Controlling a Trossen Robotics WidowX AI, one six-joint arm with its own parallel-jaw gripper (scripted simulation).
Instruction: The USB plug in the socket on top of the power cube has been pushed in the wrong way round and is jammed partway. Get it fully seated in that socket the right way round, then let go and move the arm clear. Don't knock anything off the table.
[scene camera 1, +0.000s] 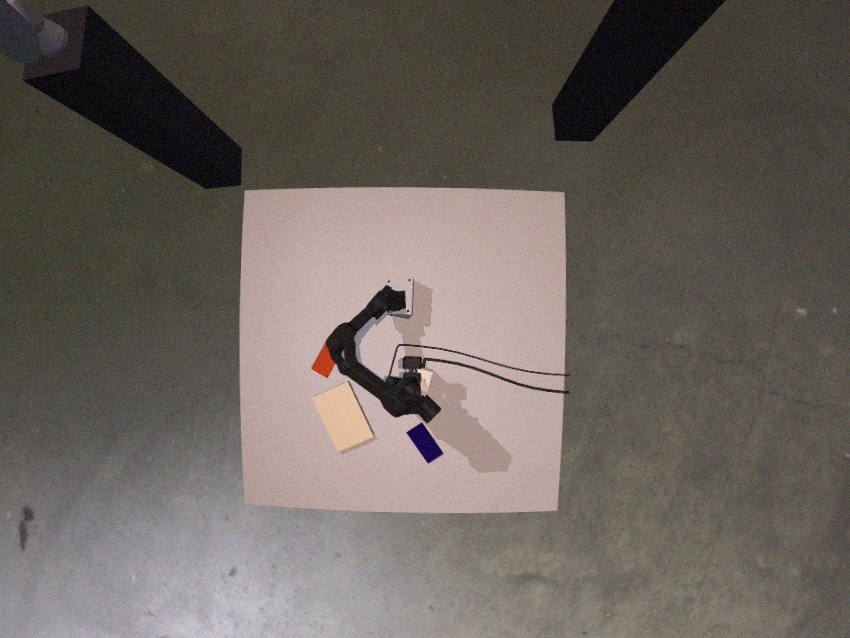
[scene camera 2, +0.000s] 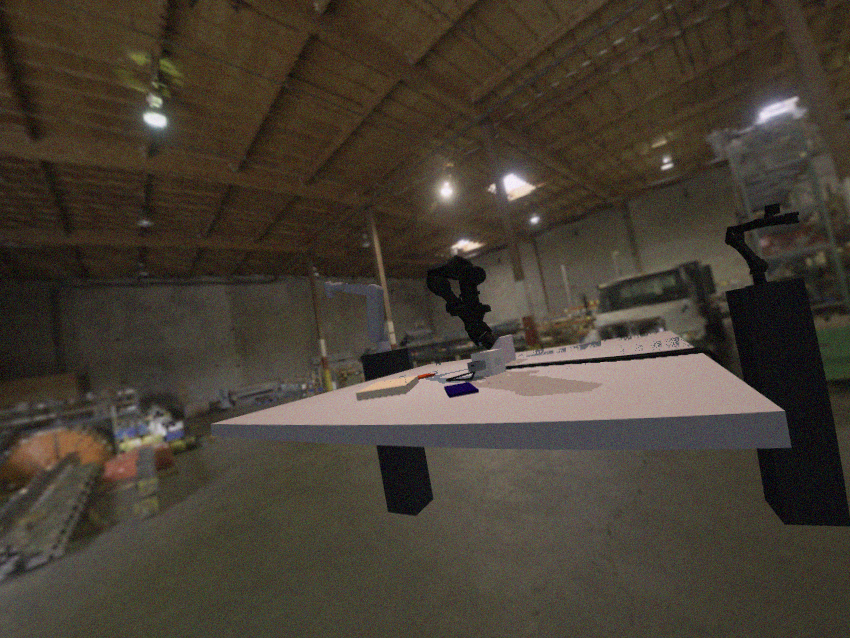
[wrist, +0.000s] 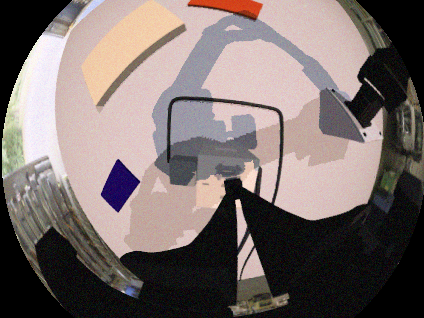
Observation:
The gripper (scene camera 2: 477, 334) carries a dark USB plug. Further things: a dark blue block (scene camera 1: 419, 435), a tan slab (scene camera 1: 345, 421) and a pale power cube (scene camera 2: 495, 363).
The dark blue block shows as well in the wrist view (wrist: 120, 184). The tan slab also shows in scene camera 2 (scene camera 2: 396, 386). The gripper also shows in the wrist view (wrist: 236, 193).

